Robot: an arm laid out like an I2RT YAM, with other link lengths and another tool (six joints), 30 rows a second.
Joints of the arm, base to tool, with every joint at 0 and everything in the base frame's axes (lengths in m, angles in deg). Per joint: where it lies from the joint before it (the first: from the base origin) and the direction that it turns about. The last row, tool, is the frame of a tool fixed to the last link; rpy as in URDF.
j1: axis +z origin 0 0 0.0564
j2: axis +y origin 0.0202 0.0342 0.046
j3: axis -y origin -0.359 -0.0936 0
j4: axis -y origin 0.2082 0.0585 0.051
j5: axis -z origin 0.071 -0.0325 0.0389
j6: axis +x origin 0.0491 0 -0.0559
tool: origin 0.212 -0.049 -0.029 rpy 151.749 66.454 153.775
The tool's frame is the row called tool.
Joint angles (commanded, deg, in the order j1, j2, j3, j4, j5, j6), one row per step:
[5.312, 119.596, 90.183, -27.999, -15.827, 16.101]
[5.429, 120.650, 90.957, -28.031, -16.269, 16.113]
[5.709, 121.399, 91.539, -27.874, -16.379, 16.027]
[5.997, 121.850, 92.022, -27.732, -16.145, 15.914]
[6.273, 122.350, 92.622, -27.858, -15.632, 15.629]
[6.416, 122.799, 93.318, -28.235, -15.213, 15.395]
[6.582, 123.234, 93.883, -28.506, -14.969, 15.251]
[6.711, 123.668, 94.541, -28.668, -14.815, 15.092]
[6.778, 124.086, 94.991, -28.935, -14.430, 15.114]
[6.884, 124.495, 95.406, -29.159, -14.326, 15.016]
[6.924, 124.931, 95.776, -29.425, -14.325, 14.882]
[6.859, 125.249, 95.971, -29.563, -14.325, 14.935]
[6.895, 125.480, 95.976, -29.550, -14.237, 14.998]
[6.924, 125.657, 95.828, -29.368, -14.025, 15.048]
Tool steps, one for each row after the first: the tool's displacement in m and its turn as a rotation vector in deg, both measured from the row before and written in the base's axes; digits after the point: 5 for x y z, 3 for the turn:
[0.00327, 0.00344, -0.00480, 0.348, 0.349, 0.344]
[0.00349, 0.00343, -0.00297, 0.050, -0.009, 0.409]
[0.00335, 0.00194, -0.00108, -0.233, -0.231, 0.254]
[0.00294, 0.00041, -0.00156, -0.571, -0.114, 0.232]
[0.00227, -0.00046, -0.00106, -0.479, 0.015, 0.109]
[0.00177, 0.00058, -0.00141, -0.290, 0.071, 0.154]
[0.00292, 0.00077, -0.00058, -0.199, -0.127, 0.177]
[0.00113, -0.00097, -0.00203, -0.341, 0.202, -0.156]
[0.00097, 0.00060, -0.00193, -0.160, 0.176, 0.132]
[0.00042, 0.00034, -0.00249, -0.104, 0.288, 0.150]
[0.00010, -0.00059, -0.00217, -0.006, 0.275, -0.109]
[-0.00024, -0.00004, -0.00216, -0.071, 0.222, -0.062]
[-0.00012, -0.00068, -0.00221, -0.175, 0.135, -0.121]

